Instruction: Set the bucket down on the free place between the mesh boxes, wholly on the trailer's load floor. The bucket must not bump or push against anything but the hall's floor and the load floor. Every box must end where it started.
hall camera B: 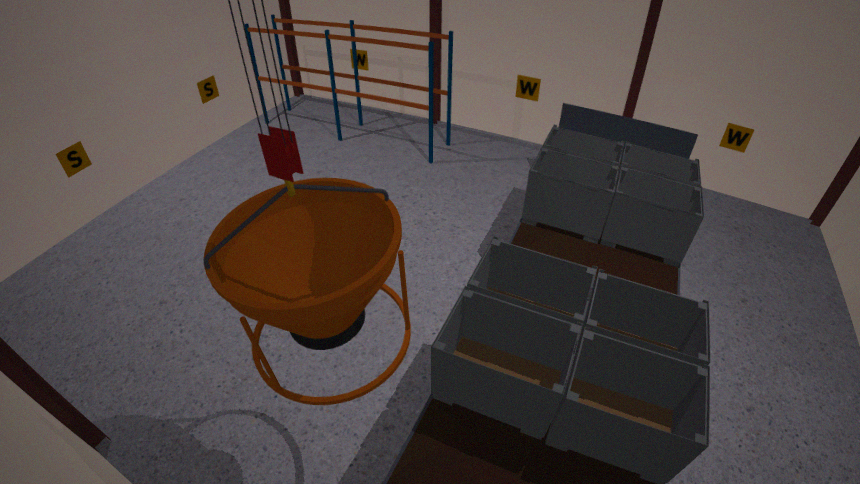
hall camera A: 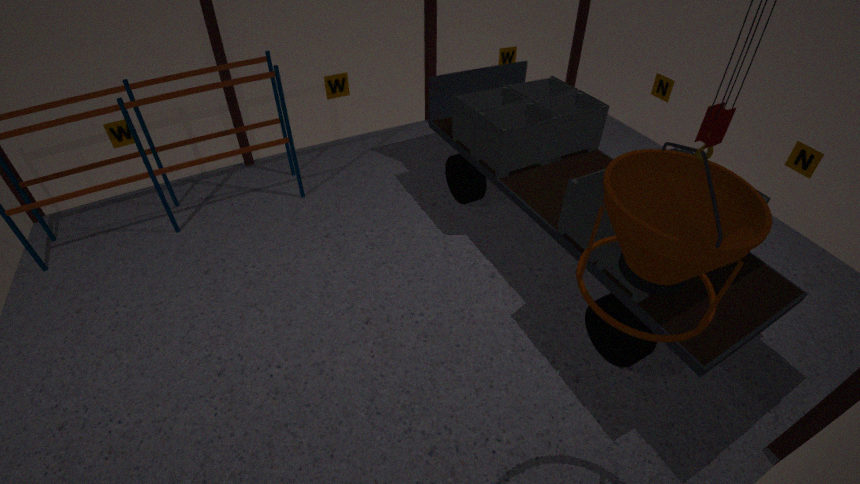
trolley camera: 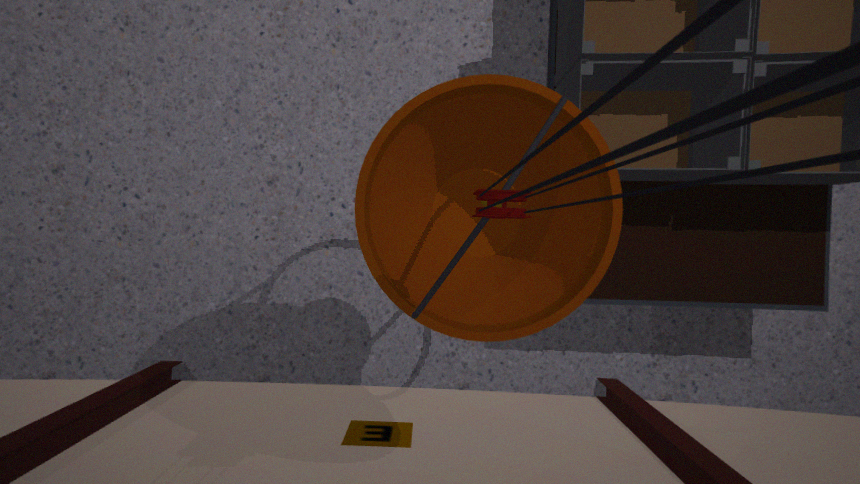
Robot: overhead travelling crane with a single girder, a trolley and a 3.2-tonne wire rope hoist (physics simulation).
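The orange bucket (hall camera A: pixel 649 240) (hall camera B: pixel 337 316) (trolley camera: pixel 529 276) hangs roughly upright beside the trailer's long side near its rear end, its foot ring above the floor. My hook (hall camera A: pixel 704 151) (hall camera B: pixel 290 187) holds the bucket's grey bail; in the trolley camera the red hook block (trolley camera: pixel 502 204) hides it. Grey mesh boxes stand on the trailer in two groups: the front group (hall camera A: pixel 529 141) (hall camera B: pixel 562 198) by the headboard, and the rear group (hall camera B: pixel 499 367) (trolley camera: pixel 668 144), partly hidden by the bucket in hall camera A. Between the groups shows a strip of brown load floor (hall camera A: pixel 547 186) (hall camera B: pixel 601 255).
The trailer's rear load floor (hall camera A: pixel 752 313) (trolley camera: pixel 722 264) lies behind the rear boxes. The headboard (hall camera A: pixel 481 84) (hall camera B: pixel 625 129) stands at the front end. A blue and orange rack (hall camera A: pixel 150 157) (hall camera B: pixel 430 108) stands by the W wall. The E wall sign (trolley camera: pixel 377 434) is near the bucket's side.
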